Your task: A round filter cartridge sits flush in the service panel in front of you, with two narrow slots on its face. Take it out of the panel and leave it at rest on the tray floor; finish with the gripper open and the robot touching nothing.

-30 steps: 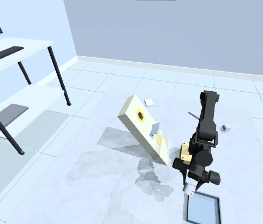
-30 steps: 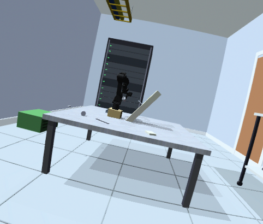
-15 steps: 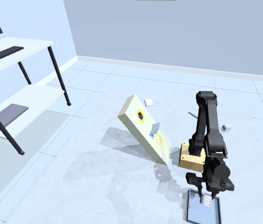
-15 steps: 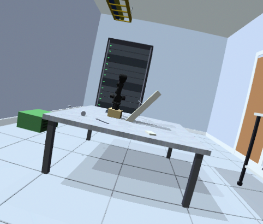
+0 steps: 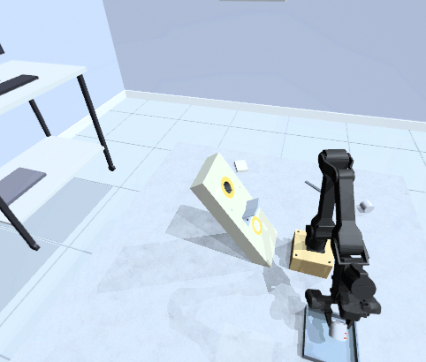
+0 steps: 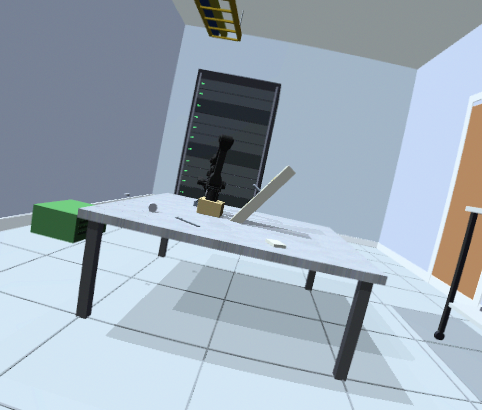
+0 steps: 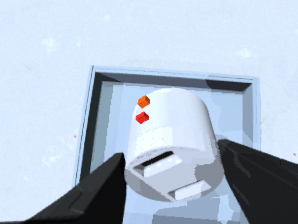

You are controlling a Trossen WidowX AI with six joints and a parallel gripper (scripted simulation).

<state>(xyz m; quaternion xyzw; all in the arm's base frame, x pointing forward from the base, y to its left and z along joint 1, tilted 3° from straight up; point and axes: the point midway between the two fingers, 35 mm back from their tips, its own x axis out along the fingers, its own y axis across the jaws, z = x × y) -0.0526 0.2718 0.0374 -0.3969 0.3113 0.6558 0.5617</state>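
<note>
Now: gripper tip right at the round filter cartridge. From my gripper tip the other things lie so: tray 90 mm below; then white flat block 800 mm to the right, 430 mm ahead, 90 mm below; then grey bracket 310 mm ahead, 300 mm to the right, 90 mm above.
</note>
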